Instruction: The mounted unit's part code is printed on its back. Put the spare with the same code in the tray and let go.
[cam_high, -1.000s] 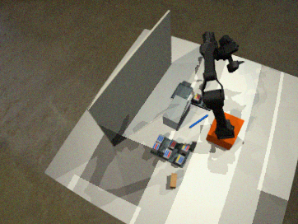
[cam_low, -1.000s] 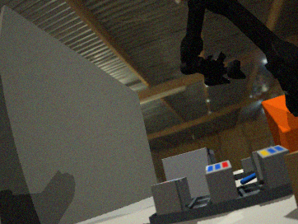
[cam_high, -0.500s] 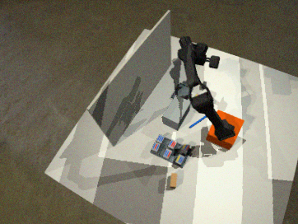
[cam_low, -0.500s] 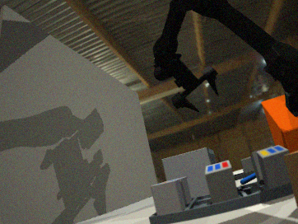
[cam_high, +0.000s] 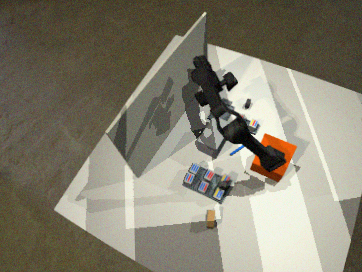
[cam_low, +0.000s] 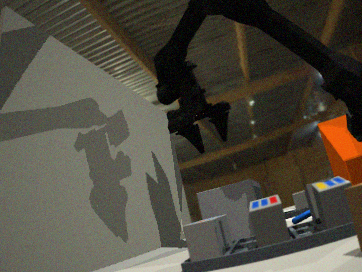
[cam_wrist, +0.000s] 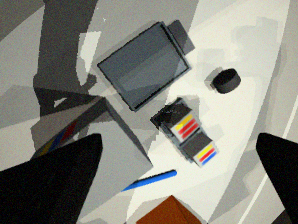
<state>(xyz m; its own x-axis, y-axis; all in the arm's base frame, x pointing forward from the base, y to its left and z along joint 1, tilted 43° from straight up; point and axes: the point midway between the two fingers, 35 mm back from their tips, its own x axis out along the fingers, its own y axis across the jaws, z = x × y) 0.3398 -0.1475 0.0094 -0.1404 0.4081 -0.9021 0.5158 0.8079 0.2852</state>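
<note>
Right now my gripper tip is 180 mm past the grey spare block, 280 mm to the right of it and 170 mm above it. Round my gripper tip: wall panel 200 mm ahead, 110 mm to the left, 10 mm above; blue pen 170 mm behind, 80 mm to the left, 210 mm below; grey mounted unit 40 mm behind, 120 mm to the left, 170 mm below.
</note>
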